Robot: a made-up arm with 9 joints.
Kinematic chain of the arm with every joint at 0, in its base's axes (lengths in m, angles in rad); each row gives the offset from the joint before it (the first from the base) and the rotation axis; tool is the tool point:
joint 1: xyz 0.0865 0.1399 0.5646 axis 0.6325 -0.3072 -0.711
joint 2: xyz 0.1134 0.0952 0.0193 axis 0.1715 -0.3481 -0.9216
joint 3: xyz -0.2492 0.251 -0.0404 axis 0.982 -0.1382 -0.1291
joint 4: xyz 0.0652 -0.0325 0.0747 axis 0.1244 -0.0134 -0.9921
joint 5: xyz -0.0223 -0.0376 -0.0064 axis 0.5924 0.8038 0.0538
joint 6: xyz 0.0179 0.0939 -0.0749 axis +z
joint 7: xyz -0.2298 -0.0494 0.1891 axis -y
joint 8: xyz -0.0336 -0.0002 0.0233 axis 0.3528 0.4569 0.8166
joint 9: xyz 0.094 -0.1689 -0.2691 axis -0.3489 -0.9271 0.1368
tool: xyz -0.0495 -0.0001 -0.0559
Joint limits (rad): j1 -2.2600..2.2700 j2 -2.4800..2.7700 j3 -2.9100..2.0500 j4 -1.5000..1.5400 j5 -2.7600..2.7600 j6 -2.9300..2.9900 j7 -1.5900..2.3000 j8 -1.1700..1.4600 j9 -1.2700..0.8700
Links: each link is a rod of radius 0.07 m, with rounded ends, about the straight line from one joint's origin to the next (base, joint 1, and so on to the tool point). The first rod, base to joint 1, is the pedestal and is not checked.
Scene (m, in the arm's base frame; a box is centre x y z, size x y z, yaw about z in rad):
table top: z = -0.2
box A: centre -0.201 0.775 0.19 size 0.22 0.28 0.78 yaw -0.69
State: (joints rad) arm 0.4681 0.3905 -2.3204 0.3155 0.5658 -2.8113 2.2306 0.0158 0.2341
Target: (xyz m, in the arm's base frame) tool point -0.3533 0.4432 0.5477
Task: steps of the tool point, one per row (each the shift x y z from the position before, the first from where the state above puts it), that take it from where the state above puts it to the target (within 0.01 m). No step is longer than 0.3 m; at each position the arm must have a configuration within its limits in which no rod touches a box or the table.
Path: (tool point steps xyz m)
1: -0.2629 0.0663 -0.0348
2: -0.1926 -0.0902 -0.0593
3: -0.0668 -0.1485 -0.0427
4: 0.0269 -0.1318 -0.0058
5: -0.1485 -0.0272 0.0039
6: -0.1258 -0.0354 0.0522
7: -0.0888 -0.0172 0.0813
8: -0.0498 0.0148 0.0813
9: -0.0168 0.0428 0.0530

